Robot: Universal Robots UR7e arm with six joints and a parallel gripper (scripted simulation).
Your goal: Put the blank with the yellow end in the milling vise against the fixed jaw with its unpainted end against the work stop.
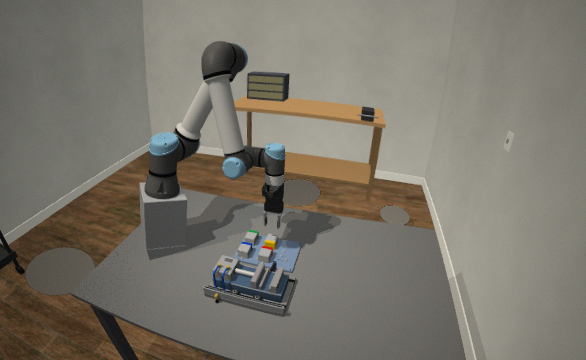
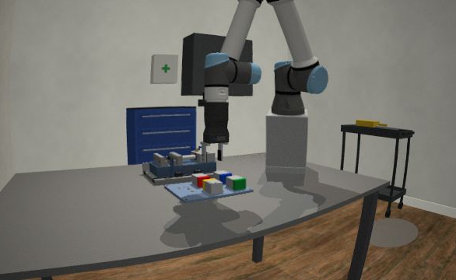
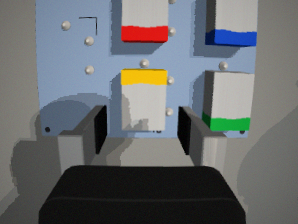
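Now: the yellow-ended blank 100 mm below my hand. From my hand the other things lie so: light blue plate (50 mm to the right, 130 mm below); then green-ended blank (90 mm behind, 20 mm to the right, 100 mm below); then red-ended blank (10 mm ahead, 90 mm to the right, 100 mm below).
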